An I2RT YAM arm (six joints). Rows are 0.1 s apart.
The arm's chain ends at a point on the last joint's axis. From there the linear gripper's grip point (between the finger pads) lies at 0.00 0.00 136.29 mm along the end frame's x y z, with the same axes.
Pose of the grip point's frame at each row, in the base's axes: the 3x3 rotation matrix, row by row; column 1 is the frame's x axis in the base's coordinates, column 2 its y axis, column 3 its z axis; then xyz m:
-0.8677 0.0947 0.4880; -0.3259 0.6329 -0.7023; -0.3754 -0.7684 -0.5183; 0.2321 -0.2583 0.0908
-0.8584 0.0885 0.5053; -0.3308 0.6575 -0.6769; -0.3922 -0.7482 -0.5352; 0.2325 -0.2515 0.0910
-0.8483 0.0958 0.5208; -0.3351 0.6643 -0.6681; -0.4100 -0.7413 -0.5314; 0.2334 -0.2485 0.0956
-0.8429 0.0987 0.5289; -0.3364 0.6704 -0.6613; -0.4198 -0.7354 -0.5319; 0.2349 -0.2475 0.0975
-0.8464 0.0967 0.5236; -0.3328 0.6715 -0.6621; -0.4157 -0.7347 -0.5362; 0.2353 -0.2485 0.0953
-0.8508 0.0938 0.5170; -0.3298 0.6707 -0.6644; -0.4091 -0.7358 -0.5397; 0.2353 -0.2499 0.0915
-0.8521 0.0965 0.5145; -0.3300 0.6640 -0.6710; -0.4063 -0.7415 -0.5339; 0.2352 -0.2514 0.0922
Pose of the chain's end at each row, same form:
-0.8677 0.0947 0.4880; -0.3259 0.6329 -0.7023; -0.3754 -0.7684 -0.5183; 0.1656 -0.1626 0.1614
-0.8584 0.0885 0.5053; -0.3308 0.6575 -0.6769; -0.3922 -0.7482 -0.5352; 0.1636 -0.1592 0.1639
-0.8483 0.0958 0.5208; -0.3351 0.6643 -0.6681; -0.4100 -0.7413 -0.5314; 0.1624 -0.1574 0.1680
-0.8429 0.0987 0.5289; -0.3364 0.6704 -0.6613; -0.4198 -0.7354 -0.5319; 0.1628 -0.1574 0.1700
-0.8464 0.0967 0.5236; -0.3328 0.6715 -0.6621; -0.4157 -0.7347 -0.5362; 0.1639 -0.1583 0.1684
-0.8508 0.0938 0.5170; -0.3298 0.6707 -0.6644; -0.4091 -0.7358 -0.5397; 0.1648 -0.1593 0.1651
-0.8521 0.0965 0.5145; -0.3300 0.6640 -0.6710; -0.4063 -0.7415 -0.5339; 0.1651 -0.1599 0.1650

